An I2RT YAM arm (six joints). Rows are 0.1 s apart.
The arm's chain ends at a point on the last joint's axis. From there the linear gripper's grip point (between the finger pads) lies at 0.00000 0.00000 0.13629 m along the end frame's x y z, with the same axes.
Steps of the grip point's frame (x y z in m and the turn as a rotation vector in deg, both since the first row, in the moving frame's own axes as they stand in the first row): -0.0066 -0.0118 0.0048 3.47 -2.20 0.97; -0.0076 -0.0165 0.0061 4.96 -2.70 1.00; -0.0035 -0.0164 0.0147 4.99 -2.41 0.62; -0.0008 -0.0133 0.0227 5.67 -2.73 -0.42; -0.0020 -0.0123 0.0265 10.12 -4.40 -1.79; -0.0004 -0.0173 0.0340 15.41 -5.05 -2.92
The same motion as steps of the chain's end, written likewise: -0.0014 -0.0035 0.0052 3.47 -2.20 0.97; -0.0013 -0.0047 0.0068 4.96 -2.70 1.00; 0.0022 -0.0045 0.0153 4.99 -2.41 0.62; 0.0057 0.0001 0.0235 5.67 -2.73 -0.42; 0.0088 0.0115 0.0290 10.12 -4.40 -1.79; 0.0124 0.0185 0.0394 15.41 -5.05 -2.92
